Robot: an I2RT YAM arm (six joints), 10 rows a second.
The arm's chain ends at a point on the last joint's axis. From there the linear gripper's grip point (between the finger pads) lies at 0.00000 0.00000 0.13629 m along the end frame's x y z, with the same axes.
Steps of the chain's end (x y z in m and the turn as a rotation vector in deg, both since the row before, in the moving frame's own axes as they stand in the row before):
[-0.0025, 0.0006, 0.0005, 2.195, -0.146, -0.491]
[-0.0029, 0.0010, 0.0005, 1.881, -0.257, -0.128]
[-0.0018, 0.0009, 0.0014, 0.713, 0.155, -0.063]
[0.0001, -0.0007, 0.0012, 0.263, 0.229, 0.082]
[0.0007, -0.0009, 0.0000, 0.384, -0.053, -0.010]
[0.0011, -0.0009, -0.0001, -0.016, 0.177, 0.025]
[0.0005, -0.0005, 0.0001, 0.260, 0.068, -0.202]
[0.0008, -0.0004, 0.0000, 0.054, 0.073, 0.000]
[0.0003, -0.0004, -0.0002, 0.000, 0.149, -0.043]
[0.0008, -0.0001, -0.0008, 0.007, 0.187, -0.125]
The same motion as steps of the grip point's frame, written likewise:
[-0.0029, -0.0046, 0.0004, 2.195, -0.146, -0.491]
[-0.0035, -0.0035, 0.0004, 1.881, -0.257, -0.128]
[-0.0014, -0.0008, 0.0014, 0.713, 0.155, -0.063]
[0.0006, -0.0013, 0.0012, 0.263, 0.229, 0.082]
[0.0006, -0.0018, 0.0000, 0.384, -0.053, -0.010]
[0.0015, -0.0009, -0.0001, -0.016, 0.177, 0.025]
[0.0007, -0.0011, 0.0001, 0.260, 0.068, -0.202]
[0.0010, -0.0005, 0.0000, 0.054, 0.073, 0.000]
[0.0007, -0.0004, -0.0002, 0.000, 0.149, -0.043]
[0.0012, -0.0001, -0.0008, 0.007, 0.187, -0.125]

